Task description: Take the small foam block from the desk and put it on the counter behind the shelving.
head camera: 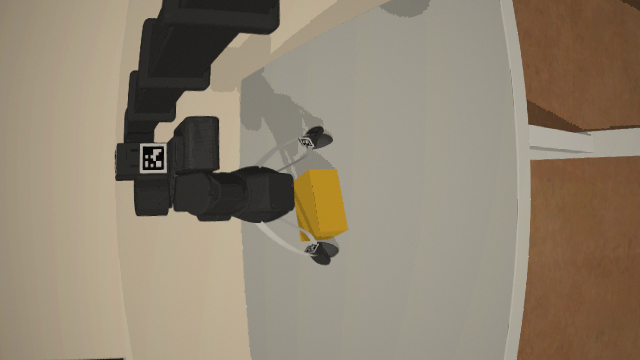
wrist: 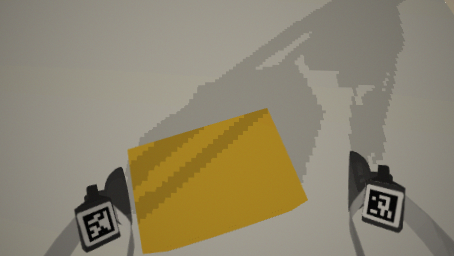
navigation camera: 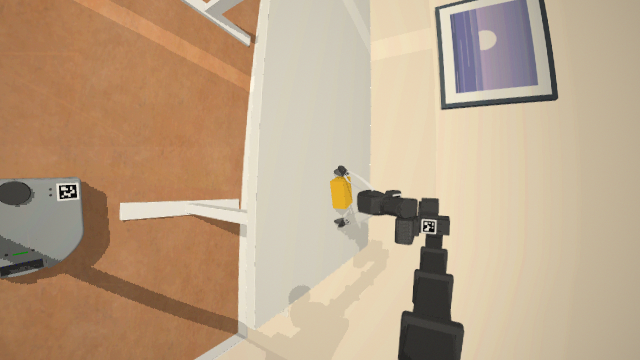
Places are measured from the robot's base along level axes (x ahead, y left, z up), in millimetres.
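Where they show: gripper, fingertip midpoint: (head camera: pixel 327 196) (wrist: pixel 235 180) (navigation camera: pixel 337 195); robot's base, link origin: (navigation camera: pixel 15 191).
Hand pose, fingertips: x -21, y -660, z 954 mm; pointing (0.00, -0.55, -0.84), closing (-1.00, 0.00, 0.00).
Things, the pixels of their top centre, and the offset from my fingertips. "spot": a spot on its surface instead. Level surfaces: height alone.
- yellow foam block, top centre: (wrist: pixel 211 173) (head camera: pixel 304 206) (navigation camera: pixel 348 192) dx +14, dy +5, dz +41 mm
- grey desk, surface height: dz -4 mm
- desk's white front edge, surface spot: (head camera: pixel 520 225) (navigation camera: pixel 254 188) spot: dx +50, dy +354, dz -9 mm
- brown floor, surface height: dz -953 mm
The yellow foam block (head camera: pixel 330 200) (navigation camera: pixel 341 194) (wrist: pixel 225 175) rests on the grey desk (head camera: pixel 425 200) (navigation camera: pixel 310 125) (wrist: pixel 60 100), turned slightly relative to the fingers. My gripper (head camera: pixel 320 195) (navigation camera: pixel 341 197) (wrist: pixel 235 180) is open, with a finger on each side of the block. In the wrist view the block is right beside the left finger, and a wider gap separates it from the right finger. I cannot tell whether the left finger touches it. The wrist hides no large part of the block in the head view. The counter and the shelving do not show.
A beige wall (head camera: pixel 60 200) (navigation camera: pixel 500 200) runs along the desk's back edge, with a framed picture (navigation camera: pixel 495 50) on it. The desk's white front edge (head camera: pixel 520 225) (navigation camera: pixel 248 200) borders the brown floor (head camera: pixel 580 250) (navigation camera: pixel 150 125). My base (navigation camera: pixel 45 225) stands on the floor beyond that edge.
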